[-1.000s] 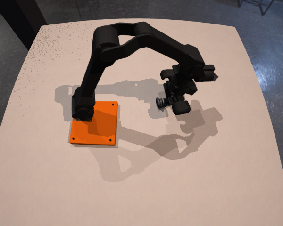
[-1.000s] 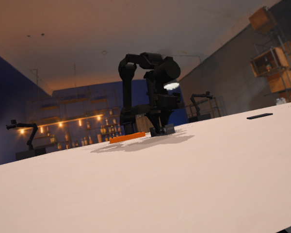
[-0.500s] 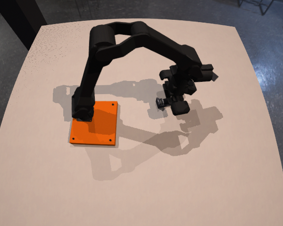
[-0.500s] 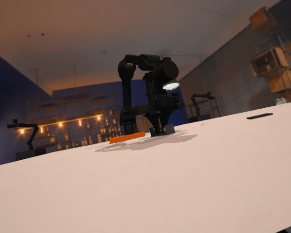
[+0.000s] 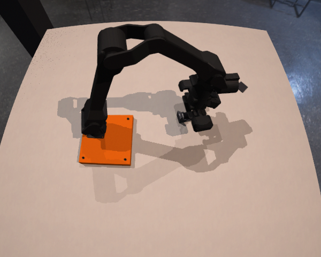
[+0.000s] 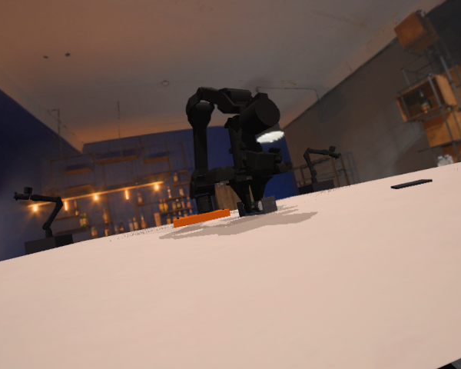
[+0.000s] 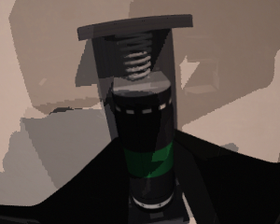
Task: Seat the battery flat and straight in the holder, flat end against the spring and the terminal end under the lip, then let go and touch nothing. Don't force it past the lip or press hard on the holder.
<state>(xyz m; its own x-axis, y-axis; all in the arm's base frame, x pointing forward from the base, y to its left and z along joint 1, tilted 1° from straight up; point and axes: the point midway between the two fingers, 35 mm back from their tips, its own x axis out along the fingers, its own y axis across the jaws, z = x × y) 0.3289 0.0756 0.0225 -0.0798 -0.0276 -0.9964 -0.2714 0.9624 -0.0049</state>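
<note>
Now: the battery 10 mm above my gripper tip. The rest, counted from my gripper tip: dark flat square (240 mm ahead, 160 mm to the left, 10 mm below).
</note>
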